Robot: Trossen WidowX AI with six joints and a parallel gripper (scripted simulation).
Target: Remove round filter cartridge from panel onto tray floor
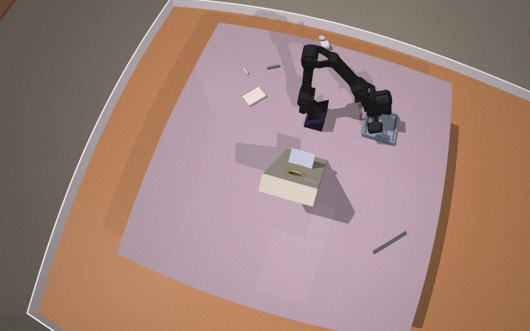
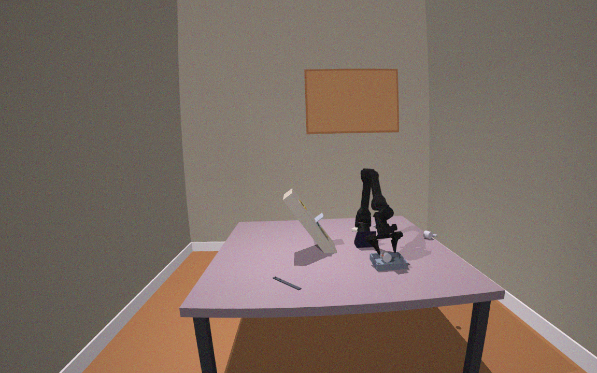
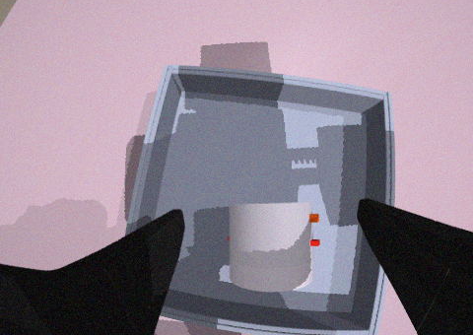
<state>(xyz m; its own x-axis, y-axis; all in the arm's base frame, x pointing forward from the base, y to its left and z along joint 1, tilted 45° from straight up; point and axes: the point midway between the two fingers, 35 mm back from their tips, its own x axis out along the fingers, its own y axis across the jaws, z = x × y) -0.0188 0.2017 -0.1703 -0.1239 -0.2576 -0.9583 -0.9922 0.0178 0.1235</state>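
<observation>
My gripper tip is now 2 cm to the left of the white round filter cartridge and 2 cm above it. Also, from my gripper tip: cream pad 57 cm to the right, 4 cm below, 4 cm behind; then grey tray 4 cm below, 1 cm to the left; then cream service panel 34 cm ahead, 32 cm to the right, 12 cm above.
</observation>
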